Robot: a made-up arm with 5 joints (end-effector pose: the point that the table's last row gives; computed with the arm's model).
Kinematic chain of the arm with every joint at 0, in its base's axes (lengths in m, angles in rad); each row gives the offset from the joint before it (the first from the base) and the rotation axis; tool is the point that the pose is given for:
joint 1: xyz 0 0 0.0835 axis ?
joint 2: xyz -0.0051 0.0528 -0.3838 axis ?
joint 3: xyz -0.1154 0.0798 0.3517 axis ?
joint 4: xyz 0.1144 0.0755 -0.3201 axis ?
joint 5: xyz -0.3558 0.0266 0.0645 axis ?
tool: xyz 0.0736 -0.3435 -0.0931
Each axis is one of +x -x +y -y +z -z.
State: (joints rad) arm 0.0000 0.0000 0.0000 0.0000 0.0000
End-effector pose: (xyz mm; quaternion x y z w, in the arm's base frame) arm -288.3 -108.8 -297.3 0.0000 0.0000 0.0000 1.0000
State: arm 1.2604 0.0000 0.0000 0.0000 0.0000
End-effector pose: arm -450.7 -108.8 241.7 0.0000 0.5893 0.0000 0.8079
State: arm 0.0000 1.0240 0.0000 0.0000 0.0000
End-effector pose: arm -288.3 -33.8 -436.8 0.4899 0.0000 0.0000 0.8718
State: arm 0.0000 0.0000 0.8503 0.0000 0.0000
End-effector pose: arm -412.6 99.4 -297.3 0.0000 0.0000 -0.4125 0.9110
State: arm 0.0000 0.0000 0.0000 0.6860 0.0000
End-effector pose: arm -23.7 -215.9 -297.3 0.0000 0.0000 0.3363 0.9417
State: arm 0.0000 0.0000 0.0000 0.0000 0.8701
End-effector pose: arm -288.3 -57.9 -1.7 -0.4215 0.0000 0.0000 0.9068
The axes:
joint 1: +y
joint 2: +x
joint 3: -z
joint 4: +z
joint 5: -x

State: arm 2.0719 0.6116 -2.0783 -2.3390 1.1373
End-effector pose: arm 210.8 -142.1 614.4 -0.2030 0.8746 0.1792 0.4022
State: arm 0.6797 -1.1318 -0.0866 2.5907 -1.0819
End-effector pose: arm -152.5 -137.9 -523.3 -0.1398 -0.8972 -0.4125 0.0733
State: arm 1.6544 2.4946 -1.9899 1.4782 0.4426
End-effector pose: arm -172.1 -482.5 170.7 -0.0200 -0.7265 0.1705 0.6654
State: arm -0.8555 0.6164 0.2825 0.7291 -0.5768
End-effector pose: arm 377.0 -5.5 -447.0 0.4067 -0.3386 0.4287 0.7322
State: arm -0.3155 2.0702 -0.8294 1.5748 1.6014
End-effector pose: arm 306.9 -367.5 -381.1 0.1210 -0.9441 -0.2281 0.2048
